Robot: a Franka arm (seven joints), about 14 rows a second.
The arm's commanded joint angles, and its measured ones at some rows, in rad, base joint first. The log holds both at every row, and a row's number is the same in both.
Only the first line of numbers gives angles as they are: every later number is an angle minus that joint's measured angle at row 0.
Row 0, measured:
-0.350, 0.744, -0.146, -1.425, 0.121, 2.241, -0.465
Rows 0 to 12, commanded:
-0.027, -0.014, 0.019, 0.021, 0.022, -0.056, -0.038
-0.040, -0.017, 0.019, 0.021, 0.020, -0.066, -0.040
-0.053, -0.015, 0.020, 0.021, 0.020, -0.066, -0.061
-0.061, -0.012, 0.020, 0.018, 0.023, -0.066, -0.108
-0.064, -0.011, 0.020, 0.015, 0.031, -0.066, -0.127
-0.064, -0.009, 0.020, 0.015, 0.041, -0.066, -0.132
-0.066, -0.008, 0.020, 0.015, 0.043, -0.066, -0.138
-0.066, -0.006, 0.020, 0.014, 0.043, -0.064, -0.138
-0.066, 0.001, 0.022, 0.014, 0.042, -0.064, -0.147
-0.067, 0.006, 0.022, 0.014, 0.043, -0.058, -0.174
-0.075, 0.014, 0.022, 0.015, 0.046, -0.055, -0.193
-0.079, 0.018, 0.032, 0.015, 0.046, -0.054, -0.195
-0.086, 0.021, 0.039, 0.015, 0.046, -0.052, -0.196
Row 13, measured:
-0.054, 0.017, 0.010, 0.007, 0.026, -0.048, -0.155
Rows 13 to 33, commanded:
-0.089, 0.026, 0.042, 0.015, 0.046, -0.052, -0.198
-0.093, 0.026, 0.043, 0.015, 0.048, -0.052, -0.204
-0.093, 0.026, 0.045, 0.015, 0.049, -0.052, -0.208
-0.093, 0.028, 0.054, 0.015, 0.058, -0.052, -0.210
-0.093, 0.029, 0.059, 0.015, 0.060, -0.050, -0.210
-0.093, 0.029, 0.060, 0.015, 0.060, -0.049, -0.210
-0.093, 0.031, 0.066, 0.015, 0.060, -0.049, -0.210
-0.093, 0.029, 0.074, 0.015, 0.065, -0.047, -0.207
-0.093, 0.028, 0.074, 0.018, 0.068, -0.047, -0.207
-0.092, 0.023, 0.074, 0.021, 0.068, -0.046, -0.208
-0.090, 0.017, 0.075, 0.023, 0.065, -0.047, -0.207
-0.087, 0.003, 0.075, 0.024, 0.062, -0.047, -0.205
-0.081, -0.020, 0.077, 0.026, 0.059, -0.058, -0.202
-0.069, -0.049, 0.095, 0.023, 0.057, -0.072, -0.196
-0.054, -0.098, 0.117, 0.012, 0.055, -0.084, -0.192
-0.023, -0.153, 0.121, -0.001, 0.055, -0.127, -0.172
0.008, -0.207, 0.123, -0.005, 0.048, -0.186, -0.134
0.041, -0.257, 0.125, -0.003, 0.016, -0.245, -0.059
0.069, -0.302, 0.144, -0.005, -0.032, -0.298, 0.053
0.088, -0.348, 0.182, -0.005, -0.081, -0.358, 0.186
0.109, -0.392, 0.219, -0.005, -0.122, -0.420, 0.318
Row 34, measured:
0.075, -0.285, 0.170, 0.047, -0.046, -0.335, 0.109
